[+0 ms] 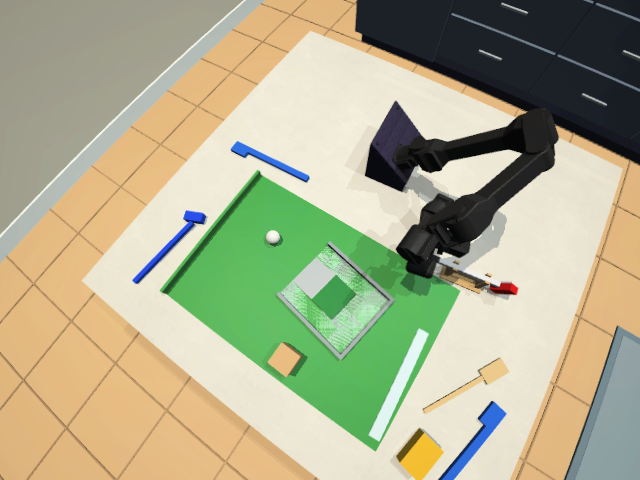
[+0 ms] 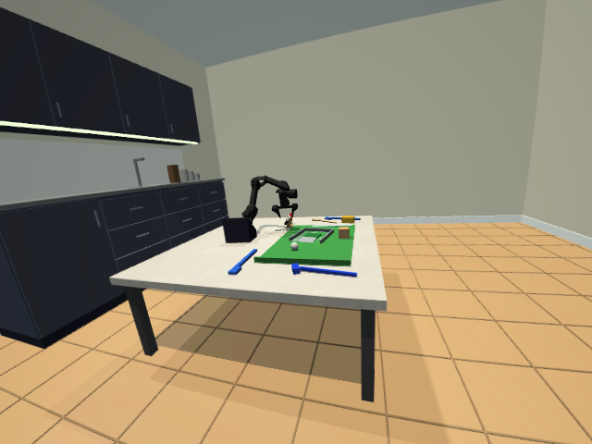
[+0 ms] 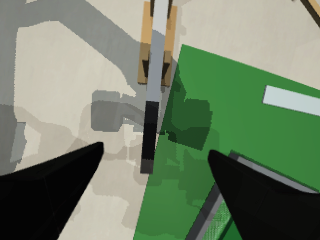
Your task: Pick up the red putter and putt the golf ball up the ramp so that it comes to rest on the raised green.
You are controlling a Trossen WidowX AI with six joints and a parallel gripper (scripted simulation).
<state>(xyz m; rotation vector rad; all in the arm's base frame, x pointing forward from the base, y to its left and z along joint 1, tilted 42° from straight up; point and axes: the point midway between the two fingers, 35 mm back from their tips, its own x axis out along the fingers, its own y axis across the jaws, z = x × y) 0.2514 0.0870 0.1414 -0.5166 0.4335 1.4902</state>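
The red putter is 120 mm to the left of my gripper tip, 40 mm below it and 10 mm behind it. Also, from my gripper tip: white golf ball (420 mm to the right, 120 mm ahead, 70 mm below); then white strip (330 mm ahead, 90 mm below, 70 mm to the left); then green mat (250 mm to the right, 220 mm ahead, 100 mm below).
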